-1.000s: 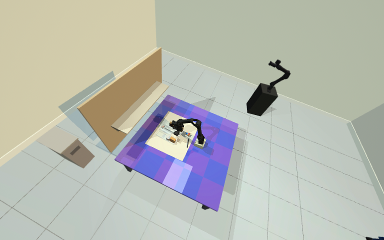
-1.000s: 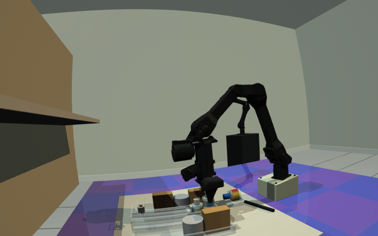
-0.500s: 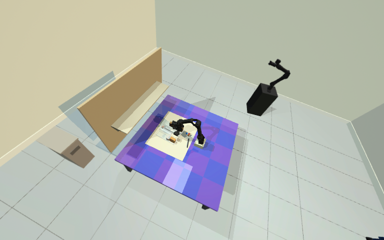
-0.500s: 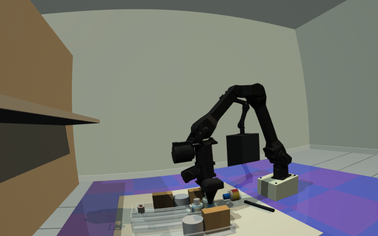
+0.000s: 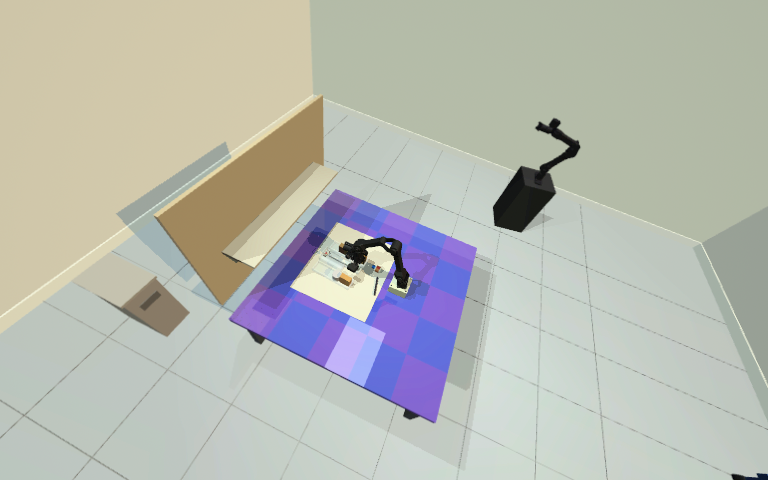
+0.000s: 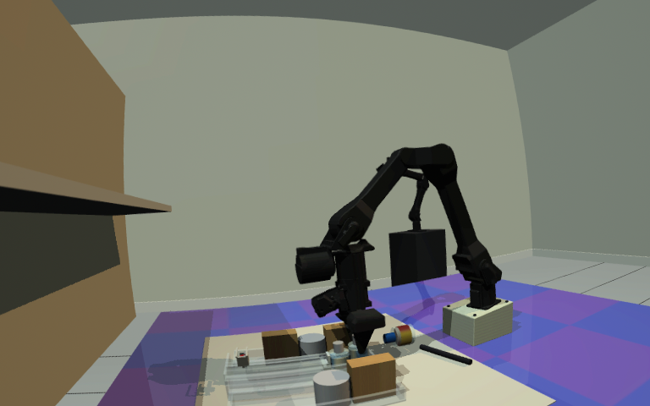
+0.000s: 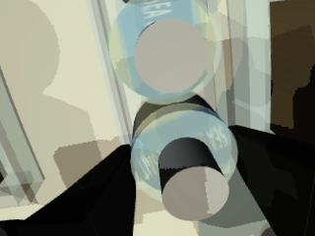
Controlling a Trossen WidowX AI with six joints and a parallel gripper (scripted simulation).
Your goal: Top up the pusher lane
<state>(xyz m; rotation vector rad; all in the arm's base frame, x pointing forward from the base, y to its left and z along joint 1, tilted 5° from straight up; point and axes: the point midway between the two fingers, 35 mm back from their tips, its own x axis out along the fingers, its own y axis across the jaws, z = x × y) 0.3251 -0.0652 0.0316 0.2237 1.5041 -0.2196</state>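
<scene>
Now: gripper tip 15 cm short of the clear lane rack, 2 cm to the left of it and 2 cm above it. The rest, counted from my gripper tip: wooden shelf wall (60 cm ahead, 12 cm to the right, 36 cm above); then black rod (16 cm behind, 9 cm to the left, 4 cm below).
</scene>
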